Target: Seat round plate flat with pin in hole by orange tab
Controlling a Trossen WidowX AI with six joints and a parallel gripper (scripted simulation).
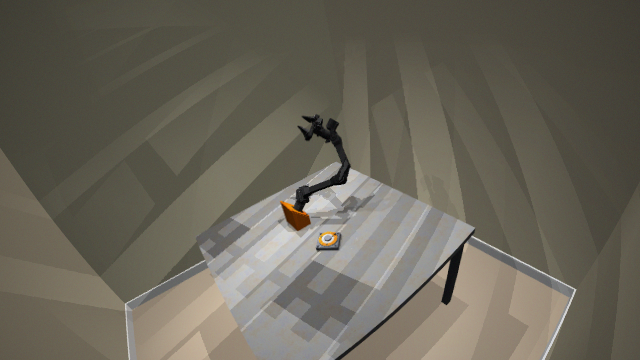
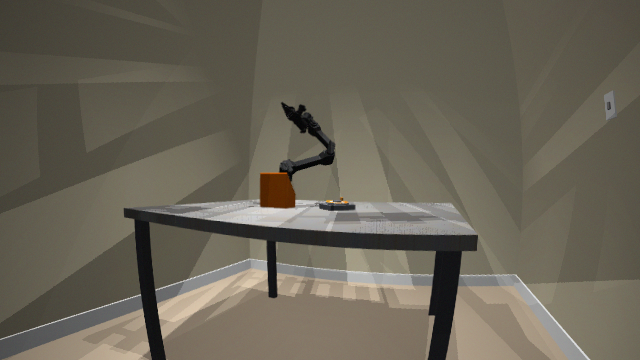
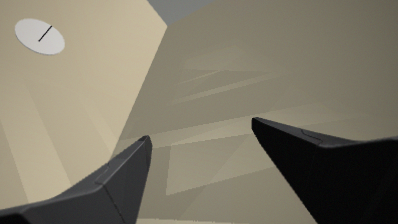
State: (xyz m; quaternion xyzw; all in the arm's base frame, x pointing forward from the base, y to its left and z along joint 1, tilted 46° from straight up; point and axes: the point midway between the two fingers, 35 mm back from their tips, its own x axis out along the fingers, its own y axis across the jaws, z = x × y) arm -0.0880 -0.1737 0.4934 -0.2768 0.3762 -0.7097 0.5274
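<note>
My gripper tip is 440 mm short of the round plate, 140 mm to the left of it and 540 mm above it.
</note>
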